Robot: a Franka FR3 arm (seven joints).
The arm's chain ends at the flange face. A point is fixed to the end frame.
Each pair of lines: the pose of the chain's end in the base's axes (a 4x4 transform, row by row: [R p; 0 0 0 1], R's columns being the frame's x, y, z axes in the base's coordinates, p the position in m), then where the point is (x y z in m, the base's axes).
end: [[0.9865 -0.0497 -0.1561 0.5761], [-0.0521 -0.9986 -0.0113 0.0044], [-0.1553 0.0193 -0.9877 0.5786], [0 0 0 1]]
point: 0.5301 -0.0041 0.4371
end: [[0.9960 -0.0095 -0.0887 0.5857], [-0.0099 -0.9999 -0.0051 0.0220], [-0.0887 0.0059 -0.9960 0.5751], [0 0 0 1]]
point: 0.5497 0.0135 0.4308
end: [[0.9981 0.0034 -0.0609 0.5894], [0.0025 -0.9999 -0.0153 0.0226], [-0.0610 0.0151 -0.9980 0.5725], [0 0 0 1]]
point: 0.5575 0.0123 0.4273
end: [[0.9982 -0.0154 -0.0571 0.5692], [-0.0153 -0.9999 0.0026 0.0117], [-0.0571 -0.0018 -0.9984 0.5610], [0 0 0 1]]
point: 0.5377 0.0044 0.4155
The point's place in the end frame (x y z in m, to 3 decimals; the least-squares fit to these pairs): -0.023 0.008 0.147
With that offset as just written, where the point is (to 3 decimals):
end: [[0.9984 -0.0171 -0.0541 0.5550], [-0.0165 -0.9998 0.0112 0.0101], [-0.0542 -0.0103 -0.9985 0.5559], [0 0 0 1]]
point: 0.524 0.004 0.410
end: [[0.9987 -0.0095 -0.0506 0.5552], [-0.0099 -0.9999 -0.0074 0.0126], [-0.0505 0.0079 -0.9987 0.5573], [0 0 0 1]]
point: 0.525 0.004 0.412
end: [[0.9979 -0.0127 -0.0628 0.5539], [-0.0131 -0.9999 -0.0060 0.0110], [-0.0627 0.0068 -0.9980 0.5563], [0 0 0 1]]
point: 0.522 0.002 0.411
